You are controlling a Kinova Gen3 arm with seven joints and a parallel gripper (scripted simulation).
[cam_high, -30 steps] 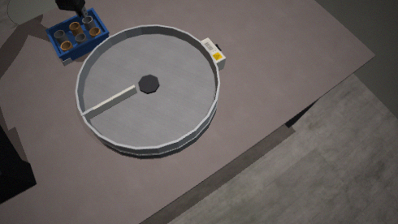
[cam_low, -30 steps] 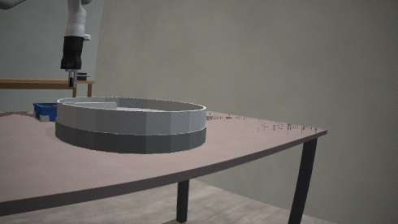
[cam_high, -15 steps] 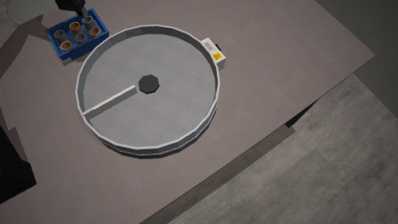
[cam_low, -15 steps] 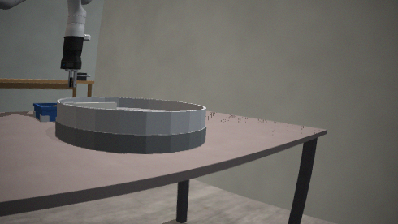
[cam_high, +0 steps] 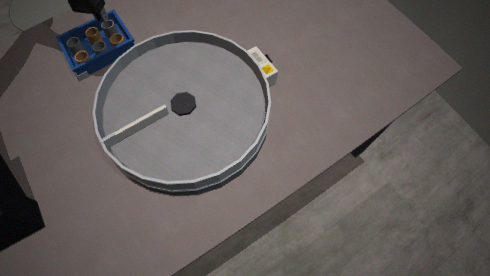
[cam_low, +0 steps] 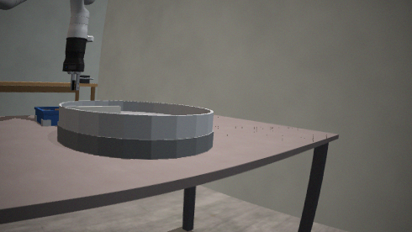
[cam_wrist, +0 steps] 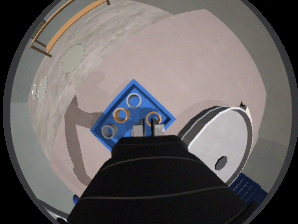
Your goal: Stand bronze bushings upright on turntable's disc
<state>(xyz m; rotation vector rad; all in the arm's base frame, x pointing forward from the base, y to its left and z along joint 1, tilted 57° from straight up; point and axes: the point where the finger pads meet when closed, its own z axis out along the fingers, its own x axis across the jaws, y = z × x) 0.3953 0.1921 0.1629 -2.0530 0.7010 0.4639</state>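
Right now my hand is 40 mm past the crate, 20 mm to the right of it and 110 mm above it. From my hand the other things lie so: turntable disc 90 mm ahead, 310 mm to the right, 80 mm below.
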